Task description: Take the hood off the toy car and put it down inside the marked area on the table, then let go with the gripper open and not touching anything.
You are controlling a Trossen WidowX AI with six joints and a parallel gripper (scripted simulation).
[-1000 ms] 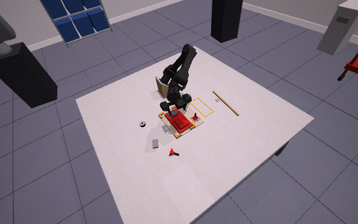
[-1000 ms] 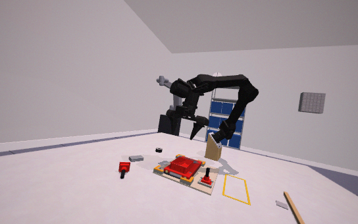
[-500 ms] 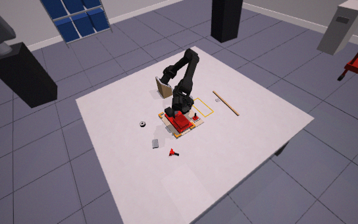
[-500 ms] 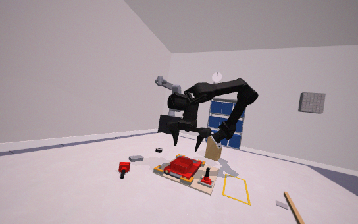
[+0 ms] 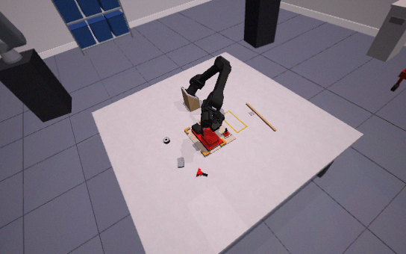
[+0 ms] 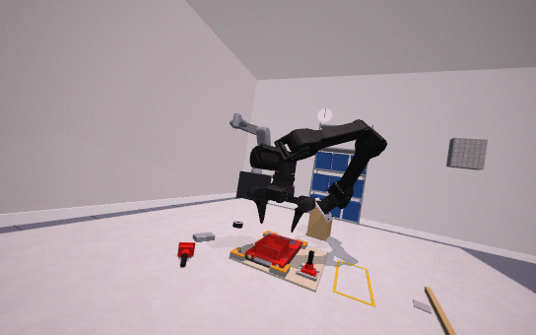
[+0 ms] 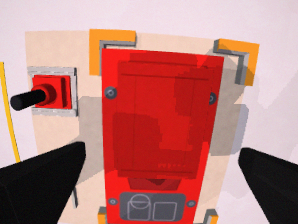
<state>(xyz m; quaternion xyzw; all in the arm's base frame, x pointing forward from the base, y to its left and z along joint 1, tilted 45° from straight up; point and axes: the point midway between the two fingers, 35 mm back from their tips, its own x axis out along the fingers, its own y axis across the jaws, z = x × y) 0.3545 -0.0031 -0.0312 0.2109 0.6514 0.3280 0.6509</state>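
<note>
My gripper tip is now 50 mm above the red hood. The rest, counted from my gripper tip: wooden stick 30 mm behind, 380 mm to the left, 80 mm below.
</note>
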